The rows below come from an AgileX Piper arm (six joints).
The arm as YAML. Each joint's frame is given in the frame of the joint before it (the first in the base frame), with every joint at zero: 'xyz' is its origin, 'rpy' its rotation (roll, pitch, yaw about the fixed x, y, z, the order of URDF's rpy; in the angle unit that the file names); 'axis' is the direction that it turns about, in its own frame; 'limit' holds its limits. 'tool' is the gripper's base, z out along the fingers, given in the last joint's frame.
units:
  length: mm
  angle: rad
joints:
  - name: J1
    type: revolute
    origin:
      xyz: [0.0, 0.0, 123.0]
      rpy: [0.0, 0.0, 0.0]
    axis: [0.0, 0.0, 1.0]
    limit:
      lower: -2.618
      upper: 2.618
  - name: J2
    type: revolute
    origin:
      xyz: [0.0, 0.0, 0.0]
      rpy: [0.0, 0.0, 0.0]
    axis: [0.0, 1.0, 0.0]
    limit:
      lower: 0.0
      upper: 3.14
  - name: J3
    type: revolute
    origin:
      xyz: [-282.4, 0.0, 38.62]
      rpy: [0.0, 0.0, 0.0]
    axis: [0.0, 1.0, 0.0]
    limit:
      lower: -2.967
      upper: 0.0
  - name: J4
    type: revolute
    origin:
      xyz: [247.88, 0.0, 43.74]
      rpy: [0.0, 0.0, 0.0]
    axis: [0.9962, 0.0, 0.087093]
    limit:
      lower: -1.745
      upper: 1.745
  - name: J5
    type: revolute
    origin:
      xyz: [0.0, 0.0, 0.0]
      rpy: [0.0, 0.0, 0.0]
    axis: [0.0, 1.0, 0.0]
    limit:
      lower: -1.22
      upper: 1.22
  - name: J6
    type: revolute
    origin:
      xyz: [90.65, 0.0, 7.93]
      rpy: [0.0, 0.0, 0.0]
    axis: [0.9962, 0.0, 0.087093]
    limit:
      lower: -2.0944
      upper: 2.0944
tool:
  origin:
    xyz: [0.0, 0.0, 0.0]
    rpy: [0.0, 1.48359, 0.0]
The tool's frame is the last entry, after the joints.
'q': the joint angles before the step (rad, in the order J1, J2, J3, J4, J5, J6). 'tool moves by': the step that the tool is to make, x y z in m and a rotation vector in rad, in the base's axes. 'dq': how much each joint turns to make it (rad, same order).
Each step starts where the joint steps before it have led.
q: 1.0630, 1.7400, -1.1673, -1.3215, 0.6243, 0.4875
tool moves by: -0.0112, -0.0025, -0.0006, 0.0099, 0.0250, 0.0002
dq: 0.0236, -0.0253, 0.0302, 0.0294, 0.0074, 0.0063
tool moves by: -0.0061, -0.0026, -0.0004, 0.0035, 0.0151, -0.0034
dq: 0.0120, -0.0163, 0.0191, 0.0194, 0.0065, 0.0014
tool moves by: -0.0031, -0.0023, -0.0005, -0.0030, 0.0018, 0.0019
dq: 0.0053, -0.0106, 0.0152, -0.0007, 0.0024, 0.0032
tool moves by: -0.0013, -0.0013, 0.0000, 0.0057, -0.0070, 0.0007
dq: 0.0024, -0.0062, 0.0109, -0.0204, -0.0006, 0.0224
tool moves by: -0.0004, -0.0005, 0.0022, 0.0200, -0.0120, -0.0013
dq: 0.0010, -0.0065, 0.0051, -0.0299, -0.0029, 0.0366
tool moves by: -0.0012, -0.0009, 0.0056, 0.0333, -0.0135, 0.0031
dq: 0.0012, -0.0154, 0.0040, -0.0299, -0.0085, 0.0391
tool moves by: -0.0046, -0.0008, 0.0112, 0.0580, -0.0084, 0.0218
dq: 0.0056, -0.0326, 0.0034, -0.0214, -0.0277, 0.0369
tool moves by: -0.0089, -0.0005, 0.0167, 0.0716, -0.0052, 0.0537
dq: 0.0113, -0.0490, 0.0012, -0.0079, -0.0523, 0.0167
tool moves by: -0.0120, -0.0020, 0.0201, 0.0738, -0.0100, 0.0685
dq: 0.0161, -0.0597, 0.0008, -0.0015, -0.0582, 0.0028
